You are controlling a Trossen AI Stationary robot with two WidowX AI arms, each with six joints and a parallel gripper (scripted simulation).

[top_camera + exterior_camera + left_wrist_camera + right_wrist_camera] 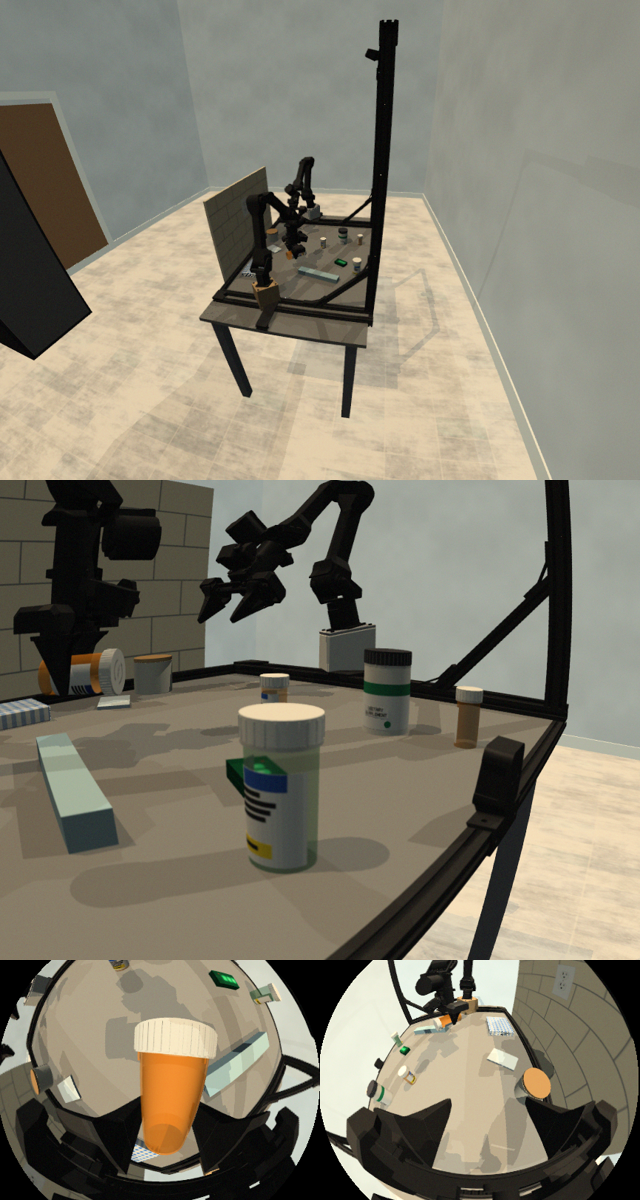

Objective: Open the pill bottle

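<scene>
The white ribbed cap lies 4 cm to the right of my left hand, 4 cm behind it and 1 cm below it. Round my left hand: brick wall panel 33 cm ahead, 13 cm to the right, 13 cm above; cork-lidded jar 28 cm to the right, 24 cm ahead, 6 cm below; pale blue block 15 cm behind, 8 cm to the left, 8 cm below.
Right now my right hand is 16 cm past the white ribbed cap, 32 cm to the right of it and 7 cm above it. From my right hand the other things lie so: brick wall panel (21 cm ahead, 23 cm to the left, 8 cm above); then cork-lidded jar (12 cm ahead, 8 cm to the left, 12 cm below); then pale blue block (26 cm behind, 44 cm to the left, 14 cm below).
</scene>
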